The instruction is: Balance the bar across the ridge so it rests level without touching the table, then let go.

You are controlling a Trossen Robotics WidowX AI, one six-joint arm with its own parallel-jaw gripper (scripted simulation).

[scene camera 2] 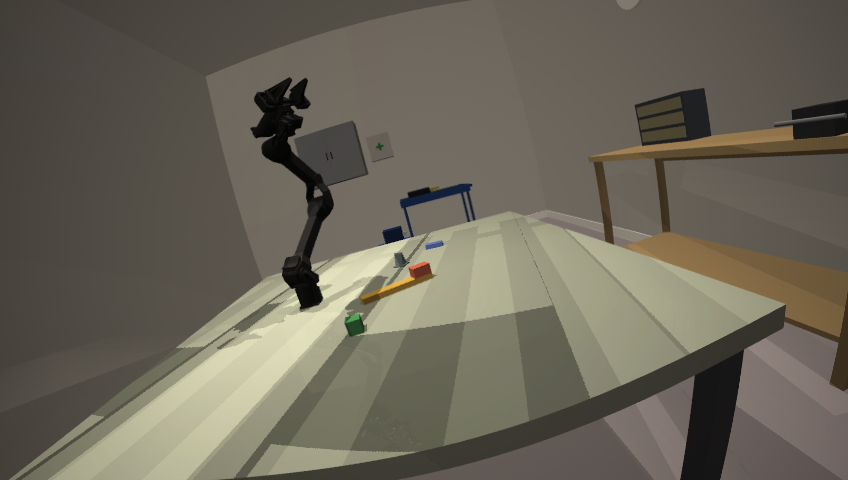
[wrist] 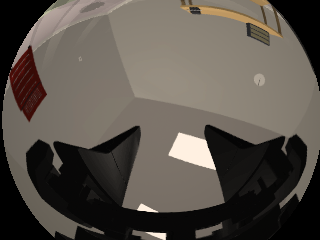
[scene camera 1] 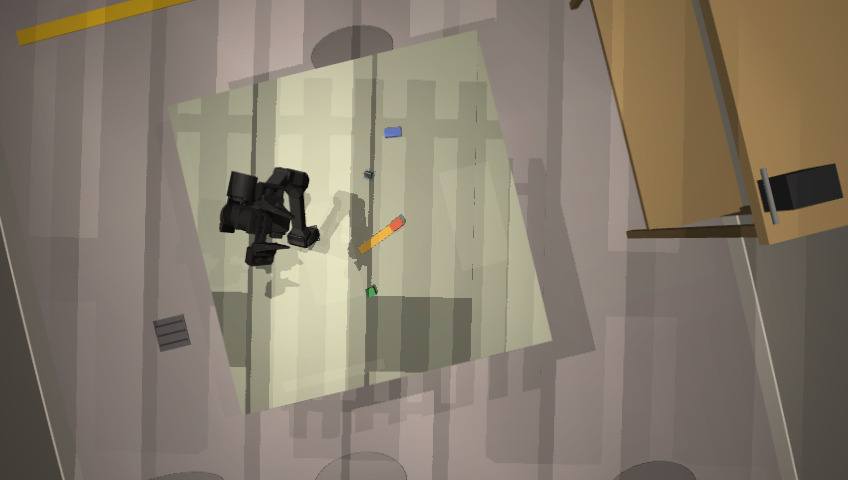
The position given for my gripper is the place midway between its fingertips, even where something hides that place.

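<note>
Scene camera 1: my gripper [scene camera 1: 290, 232], open, holding nothing. Scene camera 2: my gripper [scene camera 2: 298, 78] too. Wrist view: my gripper [wrist: 173, 129] again.
</note>
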